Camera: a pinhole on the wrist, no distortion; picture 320 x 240 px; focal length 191.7 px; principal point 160.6 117.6 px. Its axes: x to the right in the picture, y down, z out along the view. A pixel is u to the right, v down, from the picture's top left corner.
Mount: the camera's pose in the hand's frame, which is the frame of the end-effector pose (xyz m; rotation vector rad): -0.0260 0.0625 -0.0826 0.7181 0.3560 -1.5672
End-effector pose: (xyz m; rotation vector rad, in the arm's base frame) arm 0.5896 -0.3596 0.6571 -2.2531 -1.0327 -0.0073
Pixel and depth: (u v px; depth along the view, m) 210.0 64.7 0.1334
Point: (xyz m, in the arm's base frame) 0.5006 -0.4085 0.6641
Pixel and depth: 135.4 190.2 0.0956
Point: 0.5852 -0.3702 0.6457
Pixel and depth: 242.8 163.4 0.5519
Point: 0.1952 -0.0299 0.7532
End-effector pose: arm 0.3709 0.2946 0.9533 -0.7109 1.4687 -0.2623
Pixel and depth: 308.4 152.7 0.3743
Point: 0.4973 0.0181 1.2204
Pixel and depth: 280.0 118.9 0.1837
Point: 0.3832 0.2205 1.0892
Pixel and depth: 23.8 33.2 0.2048
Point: 0.4767 0.4767 1.0410
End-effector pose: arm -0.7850 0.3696 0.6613 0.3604 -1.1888 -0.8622
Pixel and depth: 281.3 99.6 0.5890
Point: -1.1437 0.1791 0.1813
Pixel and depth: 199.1 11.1 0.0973
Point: -0.7693 0.4360 0.5801
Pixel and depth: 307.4 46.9 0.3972
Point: -0.9679 0.3072 0.2287
